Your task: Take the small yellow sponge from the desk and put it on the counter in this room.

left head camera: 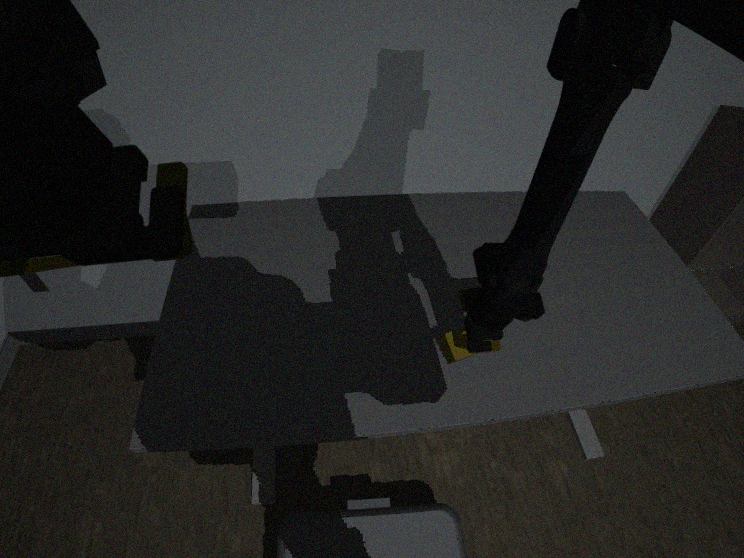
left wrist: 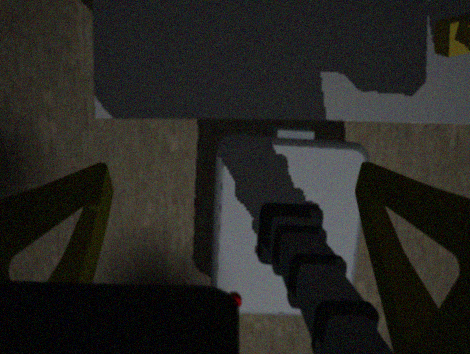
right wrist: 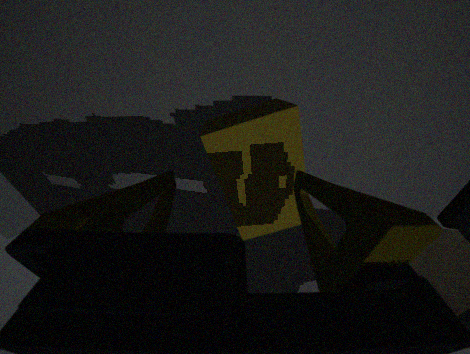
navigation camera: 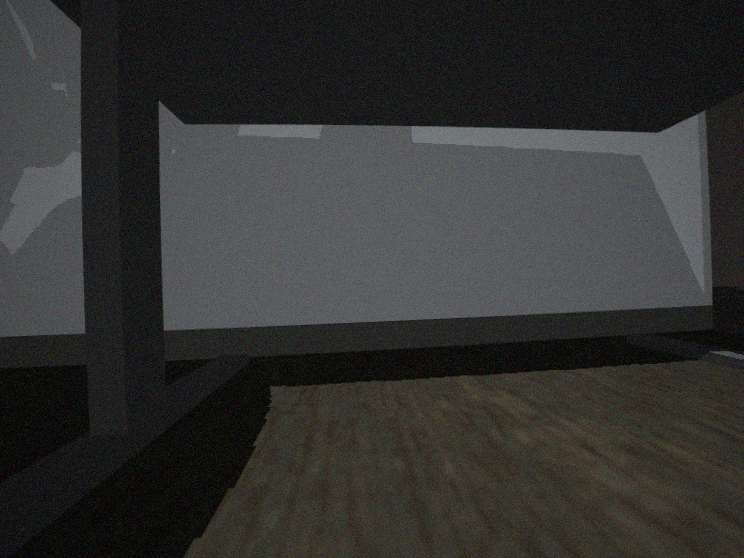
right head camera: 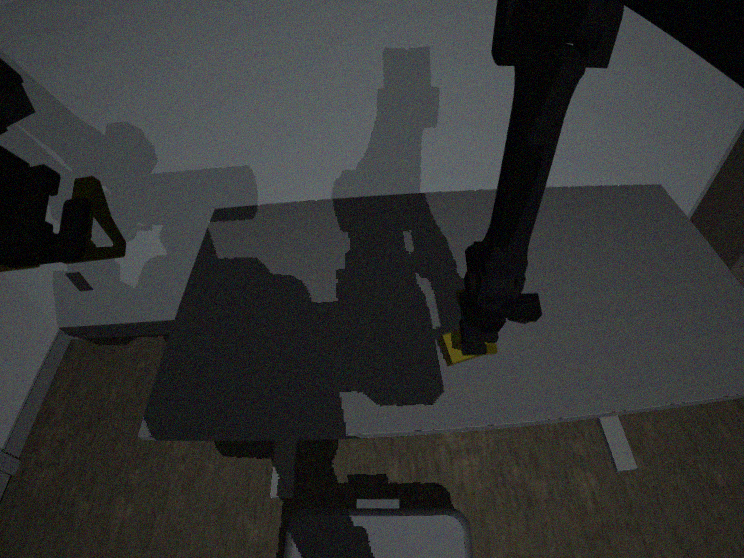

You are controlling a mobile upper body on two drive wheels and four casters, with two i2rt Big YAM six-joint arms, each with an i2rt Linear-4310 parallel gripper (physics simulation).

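Frame: origin at the left arm's base, x back, y right, z up, level; metres.
Seen in the pictures: left gripper, between the fingertips: (left head camera: 134, 251) (left wrist: 234, 176) (right head camera: 80, 255); right gripper, between the fingertips: (left head camera: 469, 330) (right wrist: 234, 177) (right head camera: 470, 332).
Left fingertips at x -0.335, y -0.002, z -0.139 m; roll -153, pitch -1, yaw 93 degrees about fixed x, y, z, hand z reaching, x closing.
A point is followed by its place in that frame.
The small yellow sponge (left head camera: 456, 355) {y 0.408, x -0.520, z -0.645 m} (right head camera: 456, 356) {y 0.413, x -0.522, z -0.645 m} (left wrist: 458, 44) {y 0.417, x -0.533, z -0.641 m} (right wrist: 267, 130) {y 0.485, x -0.555, z -0.641 m} lies on the grey desk (left head camera: 631, 300) {y 0.958, x -0.676, z -0.690 m} (right head camera: 631, 300) {y 0.889, x -0.686, z -0.690 m} (left wrist: 385, 107) {y 0.306, x -0.409, z -0.690 m} (right wrist: 375, 75) {y 0.515, x -0.489, z -0.690 m}, near its long lower edge. My right gripper (left head camera: 482, 343) (right head camera: 474, 345) {y 0.448, x -0.574, z -0.635 m} (right wrist: 234, 177) {y 0.448, x -0.574, z -0.635 m} is open and low at the sponge, hiding part of it in the head views. In the right wrist view the sponge shows beyond and between the fingertips, its side close to the right-hand finger; contact cannot be told. My left gripper (left wrist: 234, 176) {y -0.002, x -0.335, z -0.139 m} is open and empty, away from the sponge. I cannot identify the counter in these views.
A pale panel with rounded corners (left head camera: 414, 534) {y 0.345, x -0.239, z -1.150 m} (right head camera: 420, 534) {y 0.345, x -0.248, z -1.150 m} (left wrist: 330, 175) {y 0.349, x -0.208, z -1.150 m} stands below the desk's lower edge. A brown panel (left head camera: 691, 192) {y 1.504, x -1.152, z -0.662 m} stands at the right. In the navigation view a dark upright post (navigation camera: 102, 240) {y -0.137, x -0.702, z -1.119 m} stands at the left, under a dark overhead surface (navigation camera: 420, 60) {y 0.349, x -0.898, z -0.715 m}.
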